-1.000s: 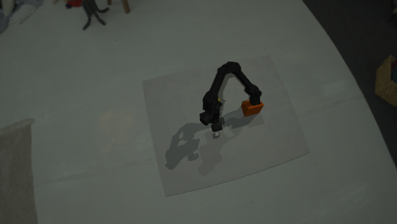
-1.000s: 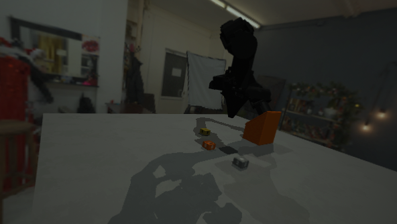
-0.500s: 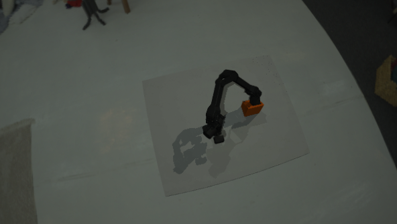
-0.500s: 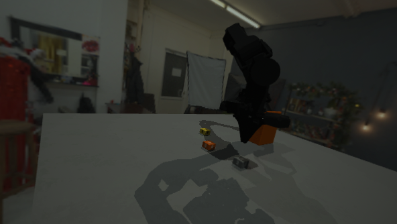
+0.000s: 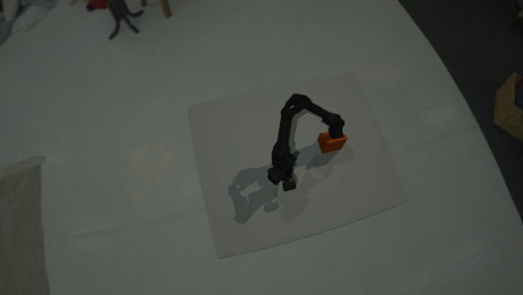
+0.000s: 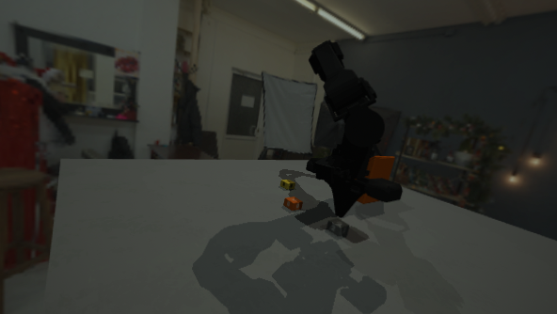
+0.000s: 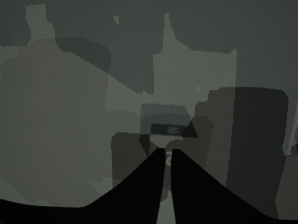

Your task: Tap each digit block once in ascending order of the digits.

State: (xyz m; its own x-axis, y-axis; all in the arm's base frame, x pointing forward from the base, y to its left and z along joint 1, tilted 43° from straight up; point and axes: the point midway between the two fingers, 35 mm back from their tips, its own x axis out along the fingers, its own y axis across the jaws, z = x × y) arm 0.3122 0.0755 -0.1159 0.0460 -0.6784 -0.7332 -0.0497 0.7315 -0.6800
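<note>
My gripper tip is now 10 mm past the grey-white block and 30 mm above it. Also, from my gripper tip: yellow block (70 mm behind, 260 mm to the right, 30 mm below); then orange block (10 mm ahead, 130 mm to the right, 30 mm below).
</note>
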